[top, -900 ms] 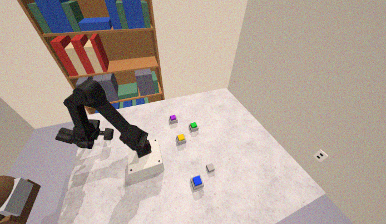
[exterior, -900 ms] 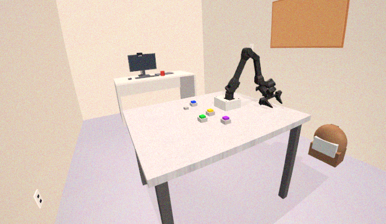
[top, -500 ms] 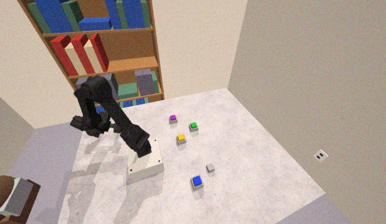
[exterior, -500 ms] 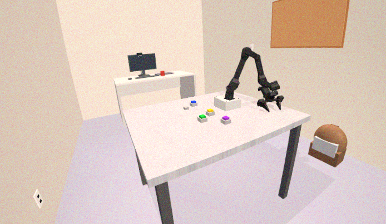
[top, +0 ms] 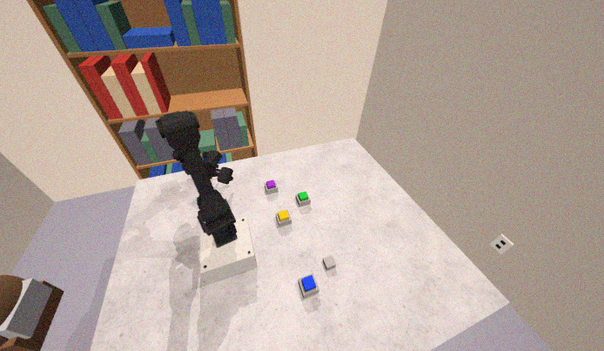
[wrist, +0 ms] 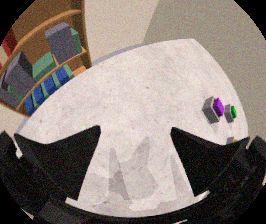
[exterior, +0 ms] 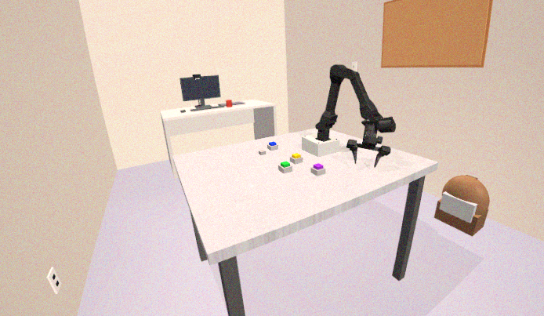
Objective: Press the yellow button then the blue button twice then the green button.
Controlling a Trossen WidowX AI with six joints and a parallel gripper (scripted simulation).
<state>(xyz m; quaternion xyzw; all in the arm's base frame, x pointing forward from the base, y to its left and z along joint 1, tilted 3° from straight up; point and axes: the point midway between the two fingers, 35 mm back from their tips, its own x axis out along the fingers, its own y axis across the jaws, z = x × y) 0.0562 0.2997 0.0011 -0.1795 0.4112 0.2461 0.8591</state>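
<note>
The purple button is 160 mm ahead of my gripper tip and 140 mm to the right of it. From my gripper tip the other things lie so: small grey block: 190 mm ahead, 520 mm to the right, 20 mm below; then yellow button: 130 mm ahead, 300 mm to the right; then green button: 240 mm ahead, 260 mm to the right.
</note>
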